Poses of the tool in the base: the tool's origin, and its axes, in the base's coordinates. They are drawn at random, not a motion.
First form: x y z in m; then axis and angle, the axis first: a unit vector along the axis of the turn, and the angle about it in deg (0 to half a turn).
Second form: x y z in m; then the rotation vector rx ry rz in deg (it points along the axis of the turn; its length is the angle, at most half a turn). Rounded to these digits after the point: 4 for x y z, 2 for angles.
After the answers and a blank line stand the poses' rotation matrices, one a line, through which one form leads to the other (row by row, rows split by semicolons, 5 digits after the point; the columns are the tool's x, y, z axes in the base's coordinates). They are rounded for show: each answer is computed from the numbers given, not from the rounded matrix.
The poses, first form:
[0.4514 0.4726 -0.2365 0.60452 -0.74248 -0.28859 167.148]
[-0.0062 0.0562 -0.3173 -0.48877 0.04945 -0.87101 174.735]
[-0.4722 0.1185 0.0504 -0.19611 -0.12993 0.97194 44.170]
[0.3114 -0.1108 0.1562 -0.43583 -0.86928 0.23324 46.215]
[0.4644 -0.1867 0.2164 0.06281 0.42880 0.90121 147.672]
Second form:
[0.4514 0.4726 -0.2365 101.04 -124.10 -48.24]
[-0.0062 0.0562 -0.3173 -85.41 8.64 -152.20]
[-0.4722 0.1185 0.0504 -8.66 -5.74 42.93]
[0.3114 -0.1108 0.1562 -20.14 -40.17 10.78]
[0.4644 -0.1867 0.2164 9.28 63.32 133.08]

-0.25322 -0.82225 -0.50970; -0.95063 0.11379 0.28871; -0.17939 0.55764 -0.81047
-0.51900 0.03169 0.85419; -0.12816 -0.99090 -0.04111; 0.84511 -0.13081 0.51834
0.72815 -0.67003 -0.14442; 0.68444 0.72205 0.10094; 0.03664 -0.17235 0.98435
0.75047 -0.05168 -0.65888; 0.28509 0.92473 0.25219; 0.59626 -0.37710 0.70871
-0.83772 -0.43225 0.33374; 0.53163 -0.50576 0.67940; -0.12487 0.74657 0.65348

